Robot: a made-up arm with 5 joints.
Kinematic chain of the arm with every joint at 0, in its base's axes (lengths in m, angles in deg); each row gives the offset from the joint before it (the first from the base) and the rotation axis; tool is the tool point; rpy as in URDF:
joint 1: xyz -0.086 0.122 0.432 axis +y
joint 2: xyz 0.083 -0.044 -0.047 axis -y
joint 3: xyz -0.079 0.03 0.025 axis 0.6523 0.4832 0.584
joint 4: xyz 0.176 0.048 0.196 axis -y
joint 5: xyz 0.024 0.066 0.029 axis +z
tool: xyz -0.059 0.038 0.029 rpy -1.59 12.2 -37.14
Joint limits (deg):
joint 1: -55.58..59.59
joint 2: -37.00..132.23
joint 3: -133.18..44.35
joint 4: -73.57..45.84
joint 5: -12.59..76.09
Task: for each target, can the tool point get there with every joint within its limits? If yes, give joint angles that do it. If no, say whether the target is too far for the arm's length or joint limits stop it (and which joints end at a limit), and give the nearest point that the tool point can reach.
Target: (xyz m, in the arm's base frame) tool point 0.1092 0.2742 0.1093
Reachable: no: joint limits stop it (at a limit: joint 1, joint 2, joint 3, joint 4, joint 5) | nearest point 0.1489 0.2590 0.1464 | short by 0.056 m
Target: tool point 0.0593 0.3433 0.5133
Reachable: yes | joints 35.42 16.91 -104.76 -14.91 59.03
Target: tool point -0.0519 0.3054 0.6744
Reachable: yes | joints -39.27 -15.06 -40.07 12.21 9.49
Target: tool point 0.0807 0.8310 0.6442
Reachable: no: too far | nearest point 0.0748 0.3556 0.6367 | short by 0.476 m
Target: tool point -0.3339 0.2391 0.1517
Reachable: no: joint limits stop it (at a limit: joint 2) | nearest point -0.2639 0.2329 0.2308 | short by 0.106 m
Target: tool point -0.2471 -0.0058 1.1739
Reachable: no: too far | nearest point -0.1021 0.1750 0.7626 | short by 0.472 m
